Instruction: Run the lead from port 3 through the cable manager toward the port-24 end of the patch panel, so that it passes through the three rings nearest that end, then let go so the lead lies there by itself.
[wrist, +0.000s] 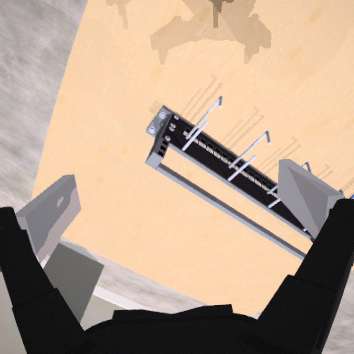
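Observation:
The black patch panel (207, 159) with its row of ports lies diagonally in the wrist view, from centre left to lower right. Wire rings of the cable manager stand along it: one ring (203, 118) near the visible end, a second ring (249, 149) further along, and a third ring (274, 203) partly behind the right finger. My gripper (176, 184) is wide open above the panel, with nothing between its fingers. The right finger hides part of the panel. A small bit of blue (351, 197) shows at the right edge; I cannot tell whether it is the port-3 lead.
A grey rear bar (230, 211) runs alongside the panel, joined to its end bracket (154, 158). The wooden table (110, 125) has its edges at the left and bottom. A grey-green block (75, 275) shows at lower left, beyond the table edge. The gripper's shadow falls at the top.

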